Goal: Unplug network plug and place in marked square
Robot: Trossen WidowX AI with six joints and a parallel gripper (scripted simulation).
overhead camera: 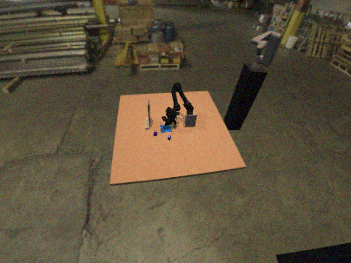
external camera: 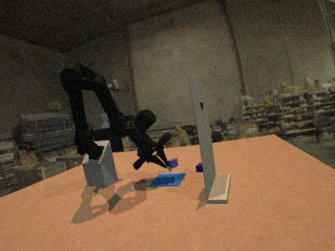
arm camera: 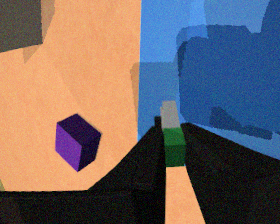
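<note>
The blue marked square is 50 mm below my gripper tip and 10 mm behind it. The rest, counted from my gripper tip: green network plug: right at my gripper tip; then grey upright panel: 190 mm ahead, 100 mm above, 80 mm to the right.
</note>
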